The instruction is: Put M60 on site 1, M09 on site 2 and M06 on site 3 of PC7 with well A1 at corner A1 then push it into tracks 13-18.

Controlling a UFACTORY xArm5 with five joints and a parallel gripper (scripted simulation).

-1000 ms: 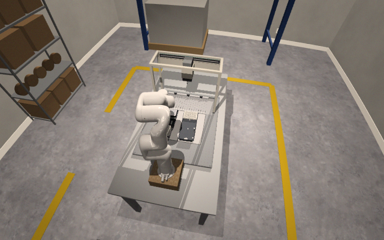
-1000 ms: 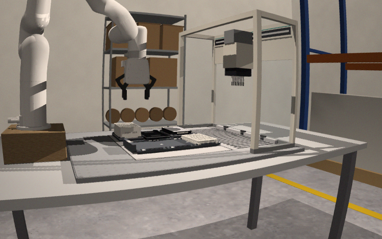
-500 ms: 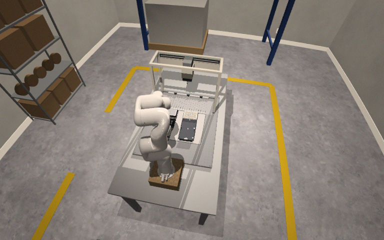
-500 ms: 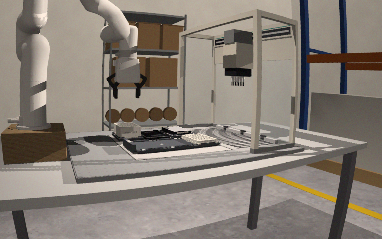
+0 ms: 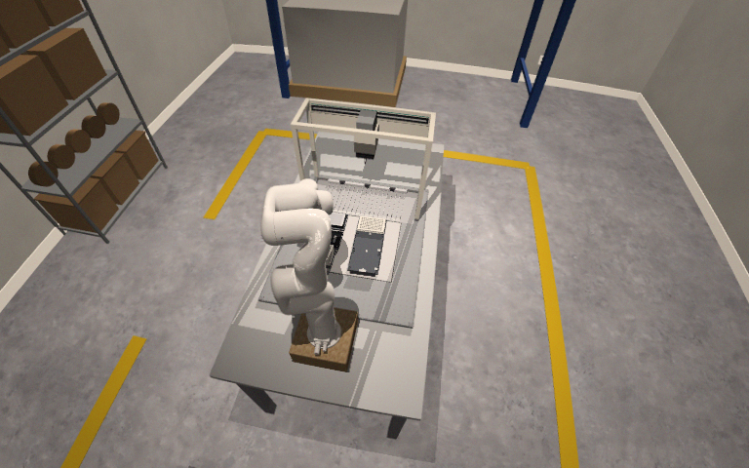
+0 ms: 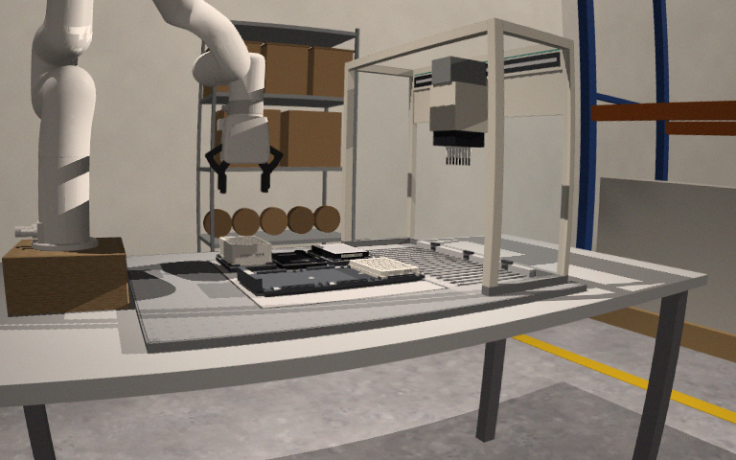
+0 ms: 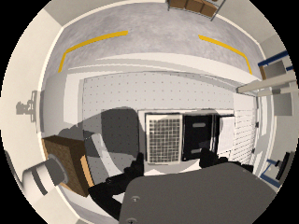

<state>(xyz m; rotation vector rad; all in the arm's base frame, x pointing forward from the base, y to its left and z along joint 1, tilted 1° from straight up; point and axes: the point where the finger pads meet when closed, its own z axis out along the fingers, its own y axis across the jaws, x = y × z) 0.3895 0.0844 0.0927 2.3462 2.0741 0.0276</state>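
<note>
My gripper is now 160 mm above the dark nest S1. The rest, counted from my hand: plate nest S2 (110 mm ahead, 20 mm to the right, 160 mm below); 96-well plate M06 (200 mm ahead, 230 mm to the right, 150 mm below); carrier PC7 (90 mm ahead, 220 mm to the right, 150 mm below).
</note>
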